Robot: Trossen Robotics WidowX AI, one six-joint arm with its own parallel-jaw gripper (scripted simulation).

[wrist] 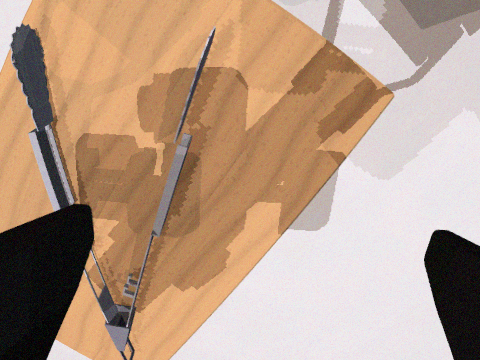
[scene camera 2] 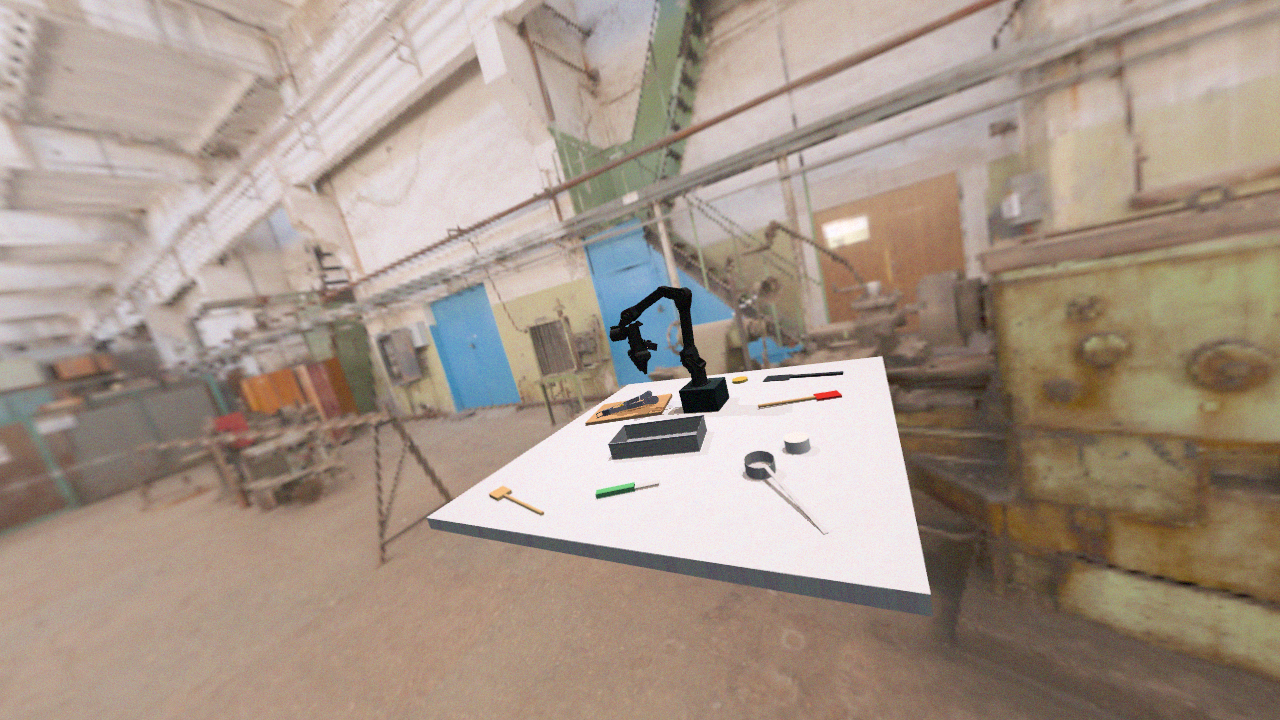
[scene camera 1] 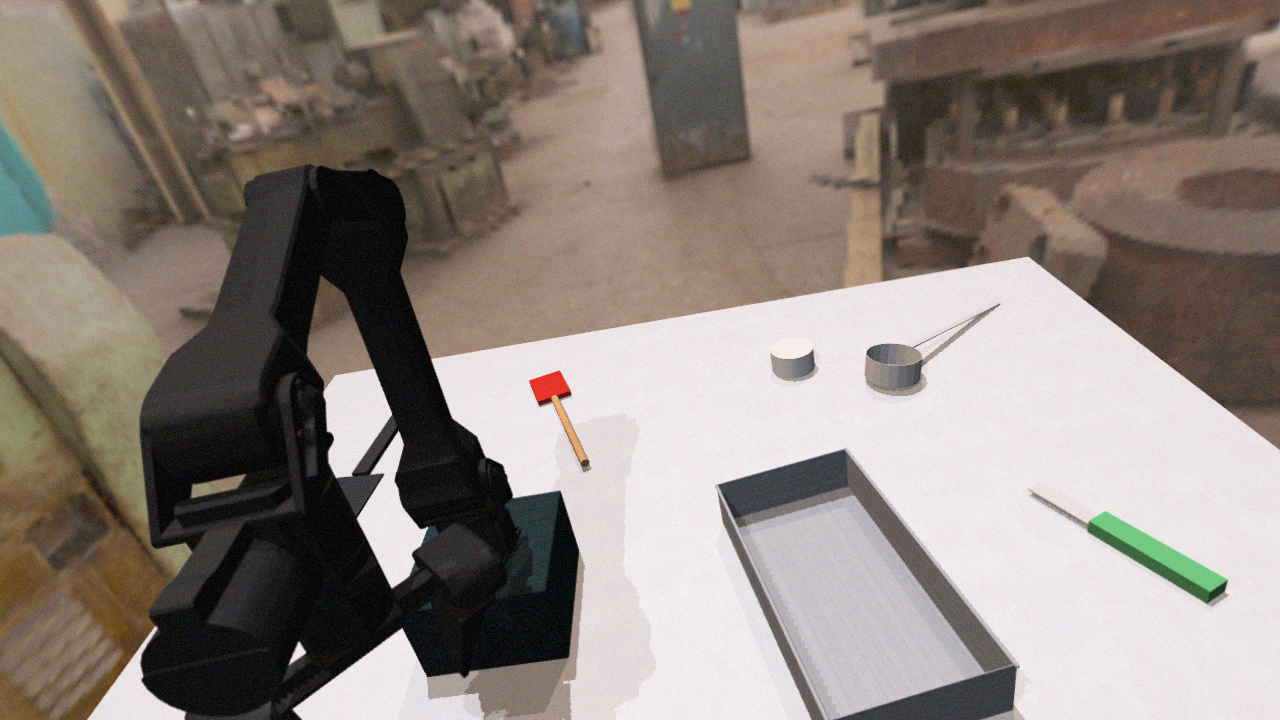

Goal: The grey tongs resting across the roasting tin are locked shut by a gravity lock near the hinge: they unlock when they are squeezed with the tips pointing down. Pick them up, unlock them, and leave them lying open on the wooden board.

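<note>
A white puck (scene camera 1: 793,357), a red-headed spatula (scene camera 1: 552,387) and a green-handled knife (scene camera 1: 1177,568) are in the scene. The puck is out of frame in the wrist view, and the knife is out of frame in the wrist view. A wooden board (scene camera 2: 648,410) appears in the wrist view too, the board (wrist: 277,109). A grey roasting tin (scene camera 1: 863,614) is visible in a further view, the tin (scene camera 2: 680,435). The gripper (wrist: 266,237) is open and holds nothing.
</note>
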